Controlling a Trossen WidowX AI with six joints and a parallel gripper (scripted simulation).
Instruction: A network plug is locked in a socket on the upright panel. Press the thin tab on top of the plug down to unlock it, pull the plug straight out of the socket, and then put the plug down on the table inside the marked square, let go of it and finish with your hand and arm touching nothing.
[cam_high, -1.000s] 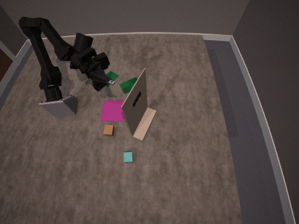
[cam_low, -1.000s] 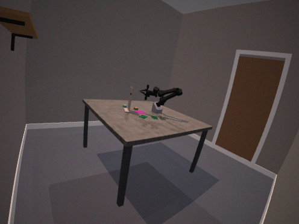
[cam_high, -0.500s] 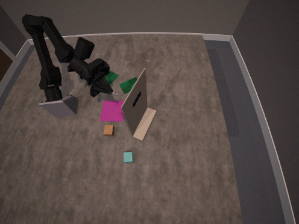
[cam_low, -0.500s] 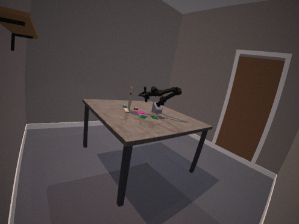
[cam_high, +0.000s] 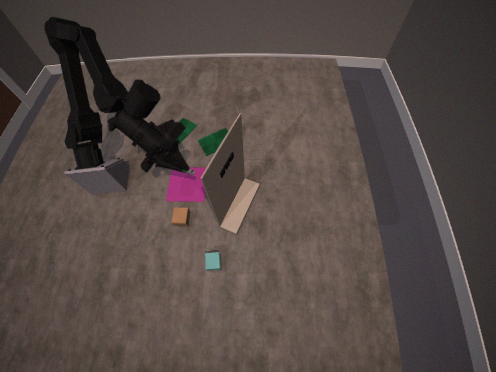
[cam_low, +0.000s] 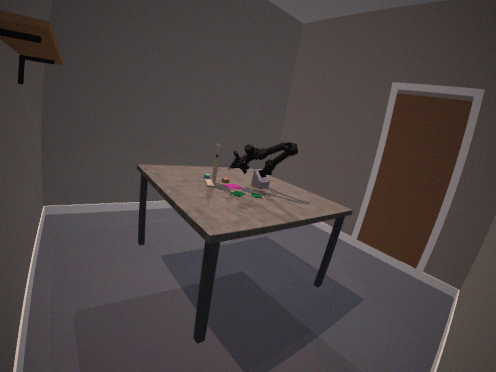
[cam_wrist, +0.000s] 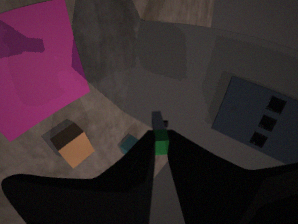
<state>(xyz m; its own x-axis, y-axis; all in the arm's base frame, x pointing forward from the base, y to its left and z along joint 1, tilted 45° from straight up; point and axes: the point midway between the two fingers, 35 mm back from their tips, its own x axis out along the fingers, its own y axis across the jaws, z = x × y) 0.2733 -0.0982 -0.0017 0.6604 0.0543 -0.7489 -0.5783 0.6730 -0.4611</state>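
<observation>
The magenta marked square is 3 cm behind my gripper tip, 4 cm to the left of it and 14 cm below it. The rest, counted from my gripper tip: orange block: 5 cm behind, 7 cm to the right, 12 cm below; then network plug: right at my gripper tip; then upright panel: 11 cm ahead, 5 cm to the right, 1 cm below.
</observation>
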